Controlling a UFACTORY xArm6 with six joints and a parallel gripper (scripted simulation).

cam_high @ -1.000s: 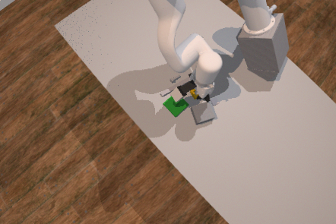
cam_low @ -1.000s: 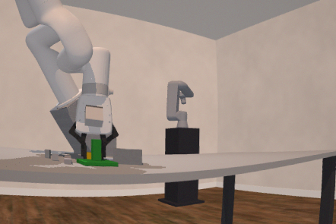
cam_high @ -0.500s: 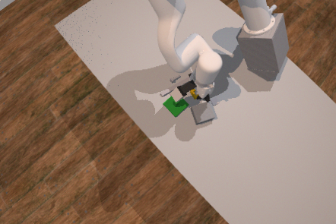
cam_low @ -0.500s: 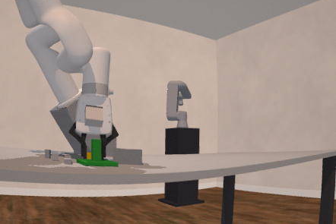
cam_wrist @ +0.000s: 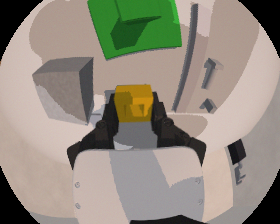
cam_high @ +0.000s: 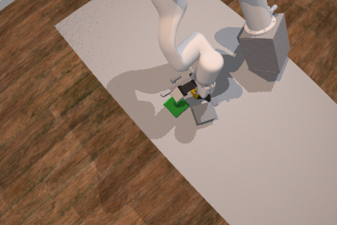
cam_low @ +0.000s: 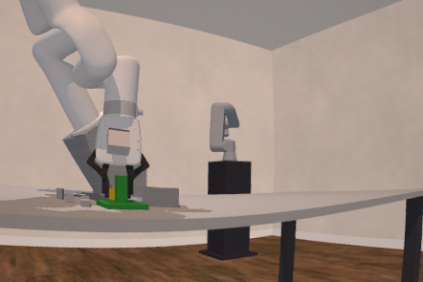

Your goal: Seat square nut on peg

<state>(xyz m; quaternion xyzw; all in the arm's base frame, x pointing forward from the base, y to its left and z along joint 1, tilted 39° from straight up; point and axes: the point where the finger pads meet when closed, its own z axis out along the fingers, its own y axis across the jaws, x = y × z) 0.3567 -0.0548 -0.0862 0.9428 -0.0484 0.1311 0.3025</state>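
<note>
Right now my hand is 4 cm short of the grey bar, 8 cm to the left of it and 3 cm above it. Also, from my hand: grey block (5 cm ahead, 8 cm to the left, 1 cm below).
</note>
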